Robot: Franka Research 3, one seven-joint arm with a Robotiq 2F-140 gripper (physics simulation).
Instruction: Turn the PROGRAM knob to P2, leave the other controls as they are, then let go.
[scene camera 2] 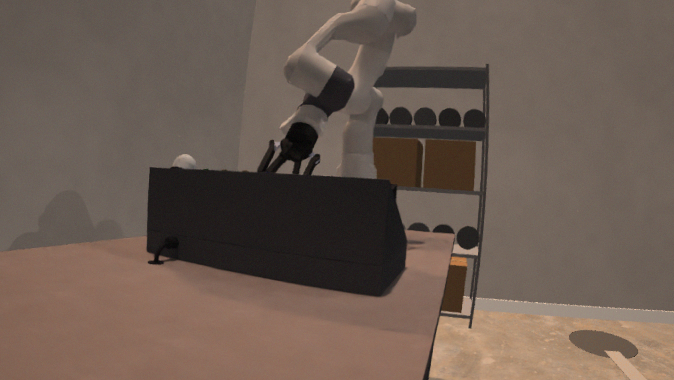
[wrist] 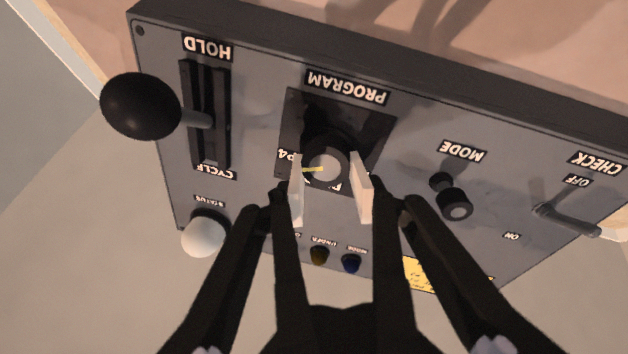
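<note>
The PROGRAM knob [wrist: 331,150] is a round dark knob with a pale cap, on a dark square plate of the grey control panel [wrist: 260,210]. Its yellow pointer line [wrist: 313,169] points left in the wrist view, just below the P4 label [wrist: 286,154]. The other position labels are mostly hidden by the fingers and the knob. My gripper [wrist: 326,166] [scene camera 2: 286,169] has its pale pads against both sides of the knob and is shut on it. In the scene view the fingertips are hidden behind the console [scene camera 2: 270,225].
Left of the knob in the wrist view are the HOLD/CYCLE lever with a black ball [wrist: 140,106] and the white STATUS lamp [wrist: 203,236]. To the right are the MODE knob [wrist: 454,204] and the CHECK switch [wrist: 567,220]. Small lamps [wrist: 319,255] [wrist: 351,263] sit below.
</note>
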